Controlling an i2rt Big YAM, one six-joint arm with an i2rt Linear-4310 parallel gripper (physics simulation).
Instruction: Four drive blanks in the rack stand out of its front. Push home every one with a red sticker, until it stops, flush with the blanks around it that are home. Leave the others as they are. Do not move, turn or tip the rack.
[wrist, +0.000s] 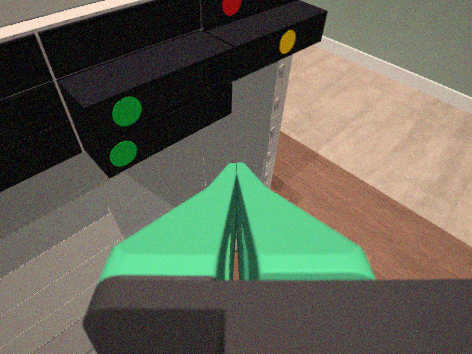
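Observation:
The rack (37, 25) runs across the upper left, with its pale front edge along the top. A blank with a red sticker (231, 6) is at the top, cut off by the view's edge; its visible face looks level with the dark face to its left. Below it, a blank with a yellow sticker (287, 41) stands out. To the left, two blanks with green stickers, an upper one (127, 111) and a lower one (123, 153), stand out together. My gripper (236, 176) is shut and empty, with its green fingertips below and to the right of the green-stickered blanks, apart from them in the picture.
A perforated metal post (274, 112) runs down the rack's right side. Grey ribbed metal (55, 270) shows at the lower left. Brown wooden surface (325, 195), a pale floor (370, 115) and a green wall (415, 40) lie to the right.

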